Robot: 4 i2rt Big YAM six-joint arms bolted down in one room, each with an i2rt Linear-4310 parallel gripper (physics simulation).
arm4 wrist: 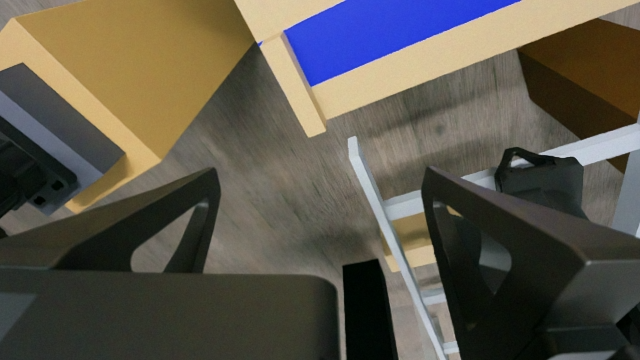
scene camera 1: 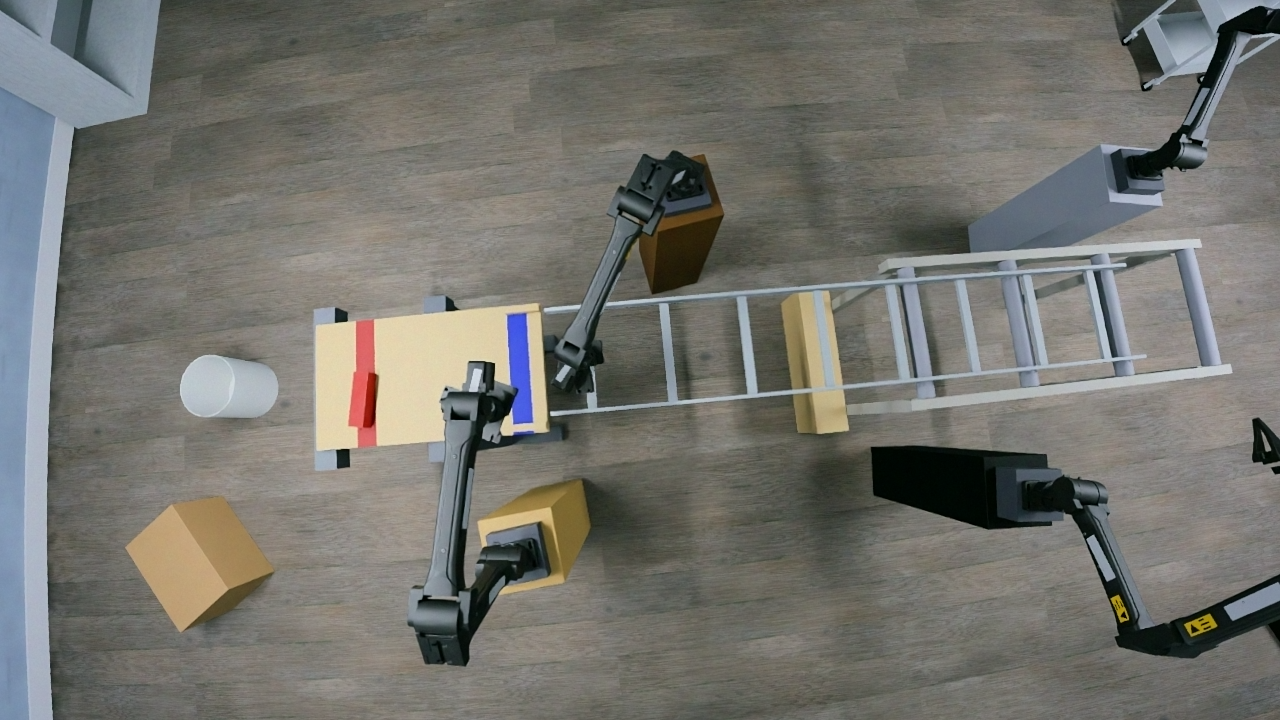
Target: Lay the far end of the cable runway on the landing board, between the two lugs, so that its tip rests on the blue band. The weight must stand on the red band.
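The landing board [arm4 wrist: 450, 50] [scene camera 1: 420, 367] has a blue band [arm4 wrist: 390, 30] [scene camera 1: 519, 358] and a red band [scene camera 1: 365, 344]. The red weight [scene camera 1: 361, 399] stands on the red band. The runway [arm4 wrist: 370, 180] [scene camera 1: 751, 345] has its far end by the board's right edge; in the wrist view its rail tip is off the board, near one lug [arm4 wrist: 295, 85]. Arm4's gripper [arm4 wrist: 320, 172] is open and empty. A black gripper [arm4 wrist: 540, 175] [scene camera 1: 577, 371] from the upper middle is at the end rung; its grip is unclear. The lower left arm's gripper [scene camera 1: 496, 429] is beside the blue band.
A tan support block [arm4 wrist: 410, 237] [scene camera 1: 819, 416] lies under the runway's middle, and a pale stand [scene camera 1: 1074, 388] is under its right part. Brown [arm4 wrist: 590, 70] [scene camera 1: 680, 246], tan [arm4 wrist: 125, 65] [scene camera 1: 568, 528] and black [scene camera 1: 939, 483] pedestals flank it. A white cylinder [scene camera 1: 228, 386] and a box [scene camera 1: 196, 559] stand left.
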